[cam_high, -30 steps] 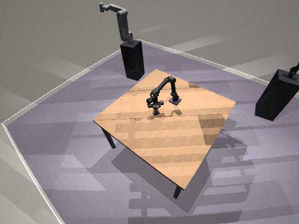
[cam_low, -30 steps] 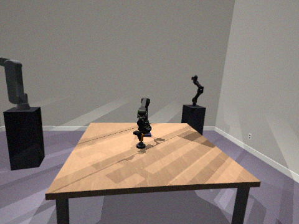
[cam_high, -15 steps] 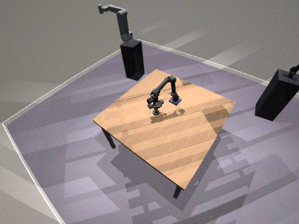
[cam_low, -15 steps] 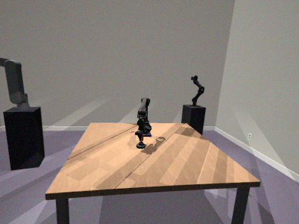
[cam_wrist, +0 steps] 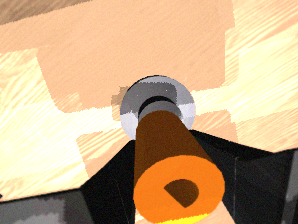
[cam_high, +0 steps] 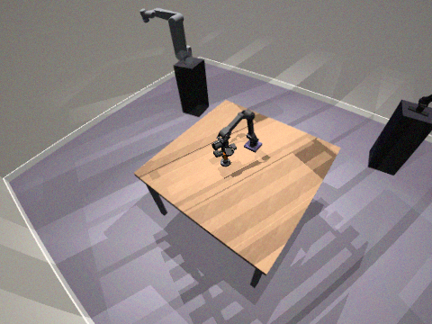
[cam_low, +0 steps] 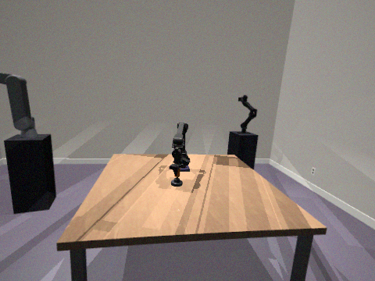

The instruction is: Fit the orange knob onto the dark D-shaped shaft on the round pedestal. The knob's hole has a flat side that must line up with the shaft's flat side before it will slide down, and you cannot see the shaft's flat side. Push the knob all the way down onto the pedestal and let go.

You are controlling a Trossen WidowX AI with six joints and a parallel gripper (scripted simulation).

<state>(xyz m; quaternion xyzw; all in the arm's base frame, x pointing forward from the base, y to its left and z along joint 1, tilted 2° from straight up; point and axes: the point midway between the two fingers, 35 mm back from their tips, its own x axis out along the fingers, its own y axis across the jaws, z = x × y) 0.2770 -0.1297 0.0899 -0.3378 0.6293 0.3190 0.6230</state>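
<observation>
Right now my gripper tip is 40 mm above the dark D-shaped shaft. From my gripper tip the other things lie so: orange knob (20 mm above).
</observation>
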